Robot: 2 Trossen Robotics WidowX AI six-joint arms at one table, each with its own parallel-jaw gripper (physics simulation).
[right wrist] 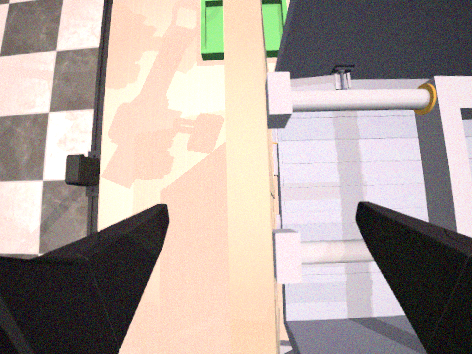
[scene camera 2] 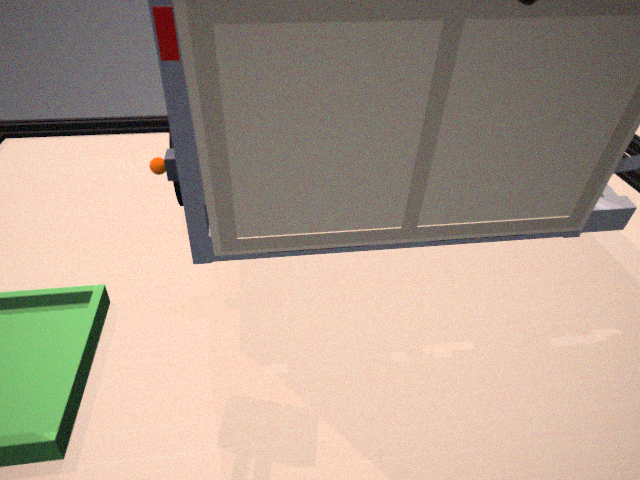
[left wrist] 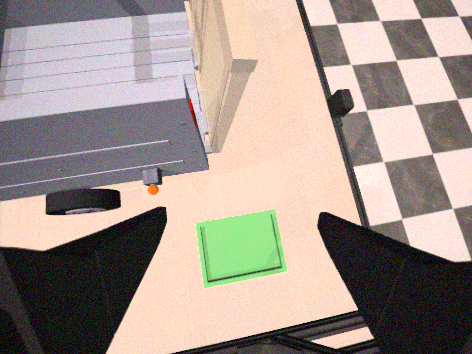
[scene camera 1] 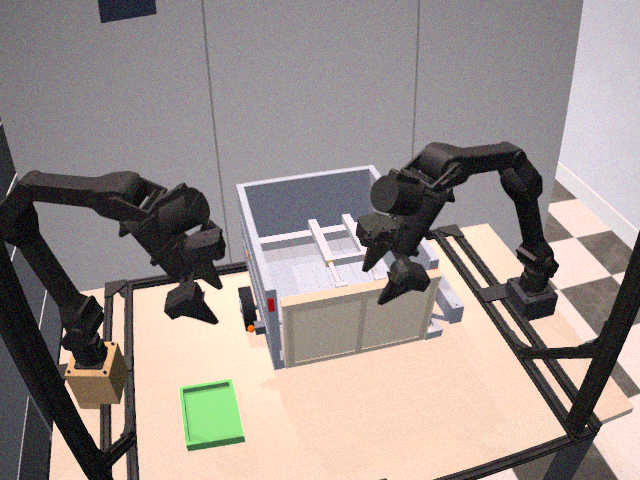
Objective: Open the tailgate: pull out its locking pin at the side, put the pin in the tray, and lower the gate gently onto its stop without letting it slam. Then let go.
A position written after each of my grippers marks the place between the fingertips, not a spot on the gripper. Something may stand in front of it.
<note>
My left gripper (scene camera 1: pixel 219 305) is open, holding nothing. I also see my right gripper (scene camera 1: pixel 371 287) and a beige tailgate (scene camera 1: pixel 320 326).
My left gripper also shows in the left wrist view (left wrist: pixel 243 216). My right gripper shows as well in the right wrist view (right wrist: pixel 261 211). The beige tailgate also shows in the right wrist view (right wrist: pixel 251 158) and in the left wrist view (left wrist: pixel 225 54).
</note>
